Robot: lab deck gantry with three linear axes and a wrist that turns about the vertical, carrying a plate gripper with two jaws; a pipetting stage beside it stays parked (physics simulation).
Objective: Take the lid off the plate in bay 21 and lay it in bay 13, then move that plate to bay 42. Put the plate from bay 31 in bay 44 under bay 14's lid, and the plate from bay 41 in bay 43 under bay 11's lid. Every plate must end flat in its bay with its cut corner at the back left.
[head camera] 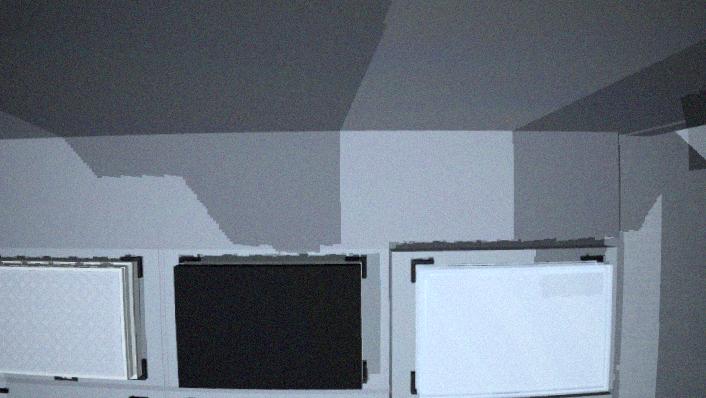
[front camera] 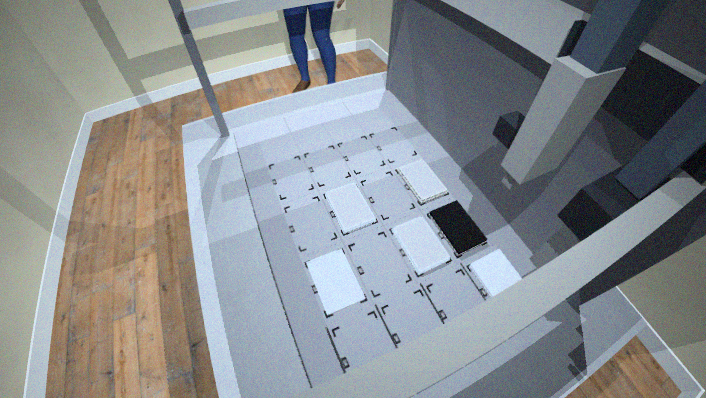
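Pixels of known places: gripper, fingertip midpoint: (front camera: 556,253); robot's base at its link origin: (front camera: 270,166).
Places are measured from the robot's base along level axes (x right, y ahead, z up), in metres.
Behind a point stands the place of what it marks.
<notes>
A white plate with a patterned top (front camera: 422,181) @[x -0.358, y 0.237, z 0.015 m] (head camera: 60,320) @[x -0.366, y 0.240, z 0.014 m] lies flat in bay 42, partly out of the head view. A black lidded plate (front camera: 457,227) @[x -0.358, y 0.397, z 0.017 m] (head camera: 270,325) @[x -0.367, y 0.394, z 0.017 m] lies flat in bay 43, its sides mostly hidden under the lid. A pale plate with a light lid (front camera: 494,271) @[x -0.359, y 0.531, z 0.031 m] (head camera: 510,330) @[x -0.367, y 0.550, z 0.031 m] lies flat in bay 44. A thin white lid (front camera: 335,282) @[x -0.042, y 0.398, z 0.008 m] lies flat in bay 13. Bays 21, 31 and 41 hold no plate. The cut corners cannot be made out. My gripper (front camera: 587,215) hangs high at the right; its jaws cannot be made out, and no plate shows under it.
White labware (front camera: 350,207) @[x -0.149, y 0.236, z 0.014 m] sits in bay 22 and another white plate (front camera: 420,245) @[x -0.251, y 0.399, z 0.014 m] in bay 33. The parked pipetting stage (front camera: 560,120) hangs beyond my gripper. A pale frame beam (front camera: 550,272) @[x -0.161, y 0.613, z 0.400 m] crosses the foreground. A dark wall (front camera: 450,90) @[x -0.499, y 0.105, z 0.183 m] (head camera: 175,65) @[x -0.500, y 0.387, z 0.121 m] stands behind row 4.
</notes>
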